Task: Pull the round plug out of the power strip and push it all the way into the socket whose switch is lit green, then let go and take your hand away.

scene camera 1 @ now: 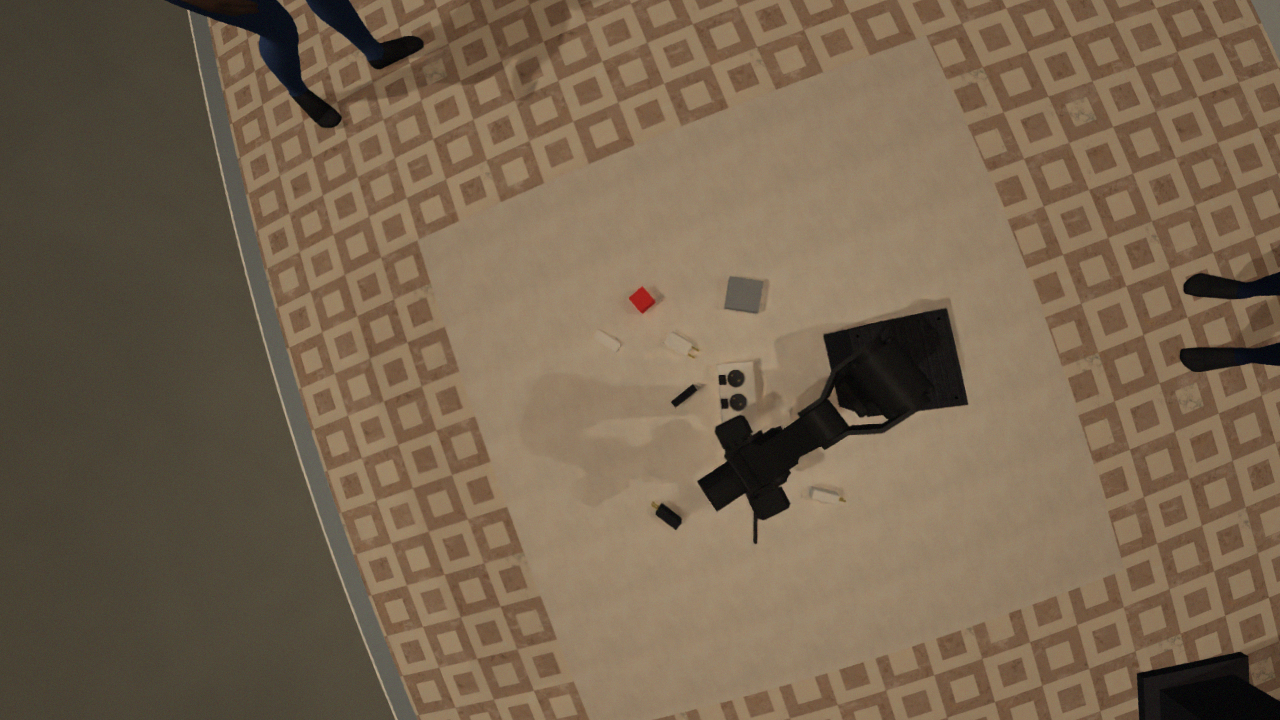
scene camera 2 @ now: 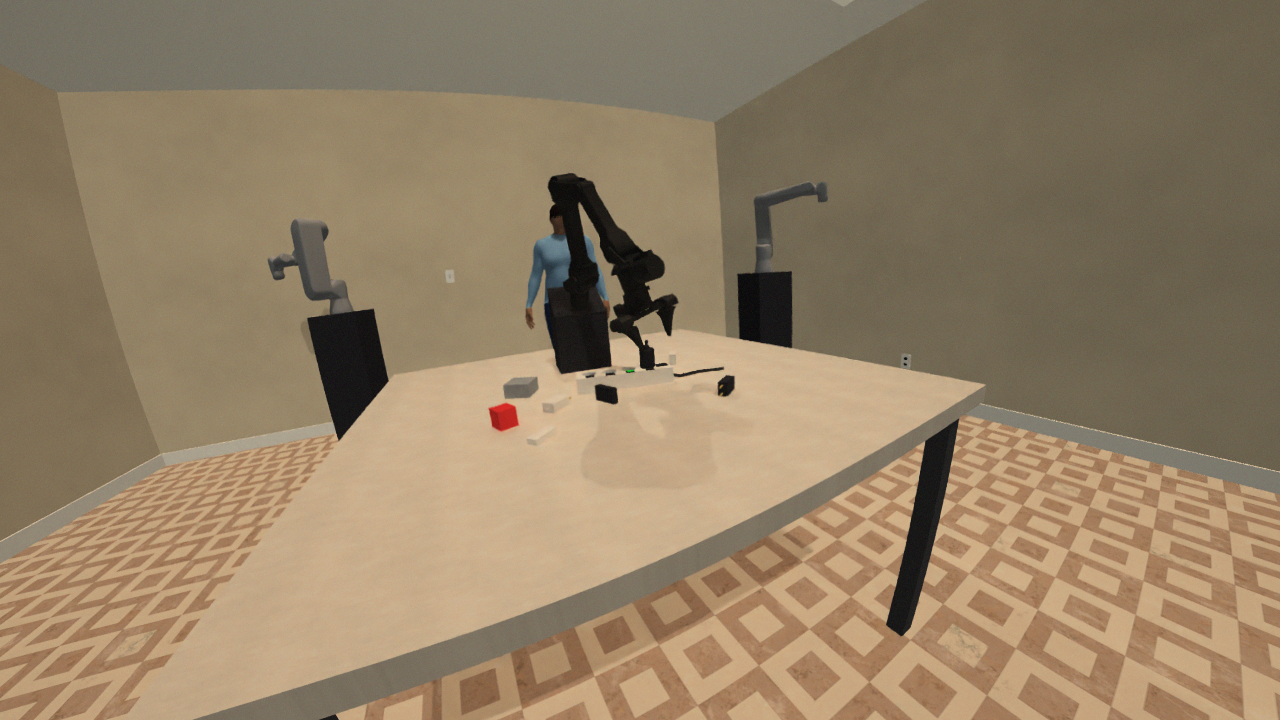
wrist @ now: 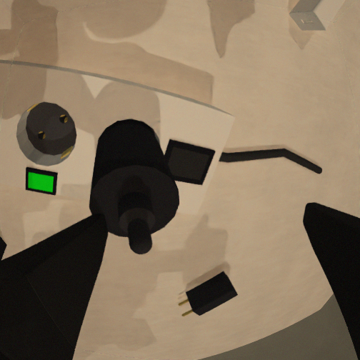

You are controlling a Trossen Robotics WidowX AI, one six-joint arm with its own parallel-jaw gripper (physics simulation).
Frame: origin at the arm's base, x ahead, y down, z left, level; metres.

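Seen in the pictures: gripper, fingertip midpoint: point(scene camera 2: 656, 343); arm's base, origin of the base link: point(scene camera 2: 579, 304).
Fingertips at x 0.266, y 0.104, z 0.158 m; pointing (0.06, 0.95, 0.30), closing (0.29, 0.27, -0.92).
Observation:
Offsets run from my fingertips to a thing's top centre. "pt": to the spot under its first point.
The white power strip {dx -0.008, dy +0.057, dz -0.092 m} point(scene camera 1: 750, 390) point(scene camera 2: 626, 381) point(wrist: 185, 116) lies on the table. The round black plug {dx -0.001, dy +0.001, dz -0.029 m} point(scene camera 2: 647, 357) point(wrist: 131, 160) stands upright in the strip's end socket, its thin stem towards the wrist camera. Beside it is an unlit switch point(wrist: 190, 161). The neighbouring socket point(wrist: 51, 128) is empty, and its switch {pt dx +0.019, dy +0.057, dz -0.080 m} point(scene camera 2: 630, 370) point(wrist: 41, 181) is lit green. My gripper point(scene camera 2: 657, 340) point(wrist: 208, 220) is open and empty above the strip's end. In the wrist view the left finger's tip overlaps the plug's lower left edge, while the right finger is well to its right; contact cannot be told.
A black cord {pt dx -0.007, dy +0.094, dz +0.130 m} point(scene camera 2: 702, 370) point(wrist: 255, 154) runs from the strip's end. A black two-pin plug {dx +0.186, dy +0.067, dz +0.094 m} point(scene camera 1: 667, 515) point(scene camera 2: 725, 385) point(wrist: 211, 293) lies nearby. A black piece {dx +0.101, dy +0.065, dz -0.161 m} point(scene camera 1: 684, 394), white plugs {dx +0.087, dy +0.078, dz -0.270 m} point(scene camera 1: 680, 343) {dx -0.172, dy +0.067, dz +0.107 m} point(scene camera 1: 825, 494), a red cube {dx +0.157, dy +0.060, dz -0.385 m} point(scene camera 1: 641, 300) and a grey block {dx -0.063, dy +0.064, dz -0.356 m} point(scene camera 1: 743, 294) also lie on the table.

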